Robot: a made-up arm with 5 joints. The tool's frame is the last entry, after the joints.
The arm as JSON. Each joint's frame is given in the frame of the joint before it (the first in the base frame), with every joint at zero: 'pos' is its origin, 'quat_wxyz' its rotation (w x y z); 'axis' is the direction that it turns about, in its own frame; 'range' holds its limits. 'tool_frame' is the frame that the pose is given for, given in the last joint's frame.
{
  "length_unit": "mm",
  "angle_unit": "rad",
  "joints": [
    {
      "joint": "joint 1",
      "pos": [
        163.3,
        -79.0,
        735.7
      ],
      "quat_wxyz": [
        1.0,
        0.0,
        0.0,
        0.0
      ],
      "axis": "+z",
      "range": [
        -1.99,
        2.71
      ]
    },
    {
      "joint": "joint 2",
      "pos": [
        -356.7,
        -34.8,
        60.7
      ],
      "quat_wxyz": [
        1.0,
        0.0,
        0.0,
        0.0
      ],
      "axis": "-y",
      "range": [
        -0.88,
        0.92
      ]
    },
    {
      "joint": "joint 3",
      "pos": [
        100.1,
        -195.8,
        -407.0
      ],
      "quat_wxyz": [
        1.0,
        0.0,
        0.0,
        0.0
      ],
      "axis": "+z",
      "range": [
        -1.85,
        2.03
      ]
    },
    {
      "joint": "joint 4",
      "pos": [
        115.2,
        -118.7,
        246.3
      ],
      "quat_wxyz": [
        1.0,
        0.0,
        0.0,
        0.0
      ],
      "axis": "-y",
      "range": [
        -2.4,
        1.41
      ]
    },
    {
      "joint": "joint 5",
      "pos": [
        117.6,
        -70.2,
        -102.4
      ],
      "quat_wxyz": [
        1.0,
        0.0,
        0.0,
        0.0
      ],
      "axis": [
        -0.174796,
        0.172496,
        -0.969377
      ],
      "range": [
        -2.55,
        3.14
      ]
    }
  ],
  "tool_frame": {
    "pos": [
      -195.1,
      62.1,
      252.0
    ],
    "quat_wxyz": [
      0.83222,
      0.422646,
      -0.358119,
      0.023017
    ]
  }
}
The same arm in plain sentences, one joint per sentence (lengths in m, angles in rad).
The arm has five revolute joints in a row. What follows holds with every joint at zero, and every direction is one of the base frame's. The first joint lies 0.1633 m along +x and 0.079 m along -y and 0.7357 m along +z from the base frame's origin and turns about +z, from -1.99 to 2.71 rad. The second joint lies 0.3567 m along -x and 0.0348 m along -y and 0.0607 m along +z from the first joint and turns about -y, from -0.88 to 0.92 rad. The third joint lies 0.1001 m along +x and 0.1958 m along -y and 0.407 m along -z from the second joint and turns about +z, from -1.85 to 2.03 rad. The fourth joint lies 0.1152 m along +x and 0.1187 m along -y and 0.2463 m along +z from the third joint and turns about -y, from -2.4 to 1.41 rad. The fifth joint lies 0.1176 m along +x and 0.0702 m along -y and 0.1024 m along -z from the fourth joint and turns about the direction (-0.174796, 0.172496, -0.969377), from -2.55 to 3.14 rad. The tool frame, which is the frame that the pose is given for, lies 0.1951 m along -x and 0.0621 m along +y and 0.252 m along +z from the fifth joint; its axes are the base frame's turned by roll 1.0586, pitch -0.6631 and yaw -0.3421 rad (as in URDF: about the fixed x, then y, then z).
